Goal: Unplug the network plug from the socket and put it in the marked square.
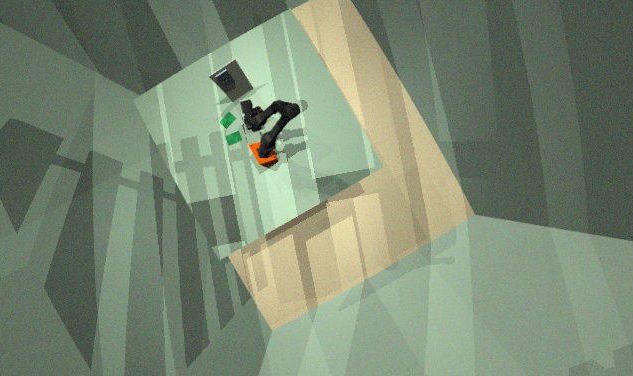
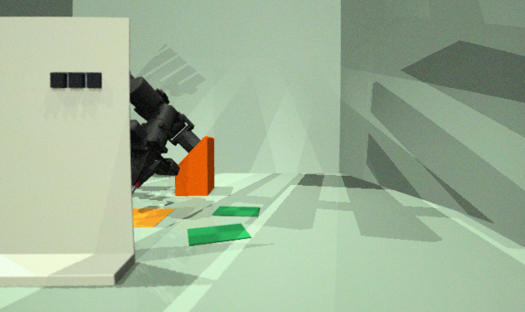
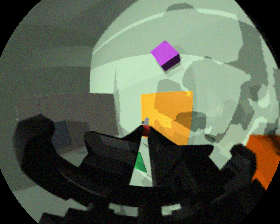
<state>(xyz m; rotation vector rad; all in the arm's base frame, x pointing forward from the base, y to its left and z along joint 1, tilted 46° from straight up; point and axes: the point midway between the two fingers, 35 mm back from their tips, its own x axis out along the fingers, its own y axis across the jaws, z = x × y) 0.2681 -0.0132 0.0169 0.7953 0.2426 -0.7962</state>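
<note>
The orange marked square is 1 cm behind my gripper tip and 6 cm below it. The rest, counted from my gripper tip: white panel 18 cm ahead, 4 cm to the left, 7 cm above; then plug right at my gripper tip.
</note>
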